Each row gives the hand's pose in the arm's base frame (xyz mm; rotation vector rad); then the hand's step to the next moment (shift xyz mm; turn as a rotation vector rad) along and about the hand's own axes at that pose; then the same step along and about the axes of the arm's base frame.
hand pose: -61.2 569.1 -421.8 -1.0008 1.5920 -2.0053
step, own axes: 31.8 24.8 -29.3 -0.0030 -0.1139 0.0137
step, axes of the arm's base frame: -45.9 -9.0 -17.3 0.0265 0.0246 0.1089
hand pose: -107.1 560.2 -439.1 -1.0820 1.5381 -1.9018
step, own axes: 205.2 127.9 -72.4 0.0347 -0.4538 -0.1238
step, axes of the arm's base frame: -193.2 -147.3 -68.3 -0.0651 0.1680 0.4359
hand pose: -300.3 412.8 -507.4 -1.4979 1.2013 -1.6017
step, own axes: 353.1 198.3 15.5 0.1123 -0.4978 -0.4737
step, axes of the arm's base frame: -66.4 -397.9 -39.3 -0.4136 0.1836 0.5292
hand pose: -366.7 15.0 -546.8 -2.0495 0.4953 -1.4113
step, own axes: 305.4 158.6 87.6 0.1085 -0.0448 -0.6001
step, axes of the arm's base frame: 197.9 -280.9 89.4 -0.5196 -0.1884 0.2616
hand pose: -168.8 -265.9 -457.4 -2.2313 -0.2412 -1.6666
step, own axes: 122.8 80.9 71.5 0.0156 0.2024 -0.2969
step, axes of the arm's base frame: 127.4 -56.9 85.2 -0.1929 -0.2986 0.0547
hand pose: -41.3 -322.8 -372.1 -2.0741 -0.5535 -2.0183
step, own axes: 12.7 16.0 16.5 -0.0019 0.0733 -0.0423
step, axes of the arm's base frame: 21.5 -6.5 13.6 -0.0099 -0.0836 0.0090
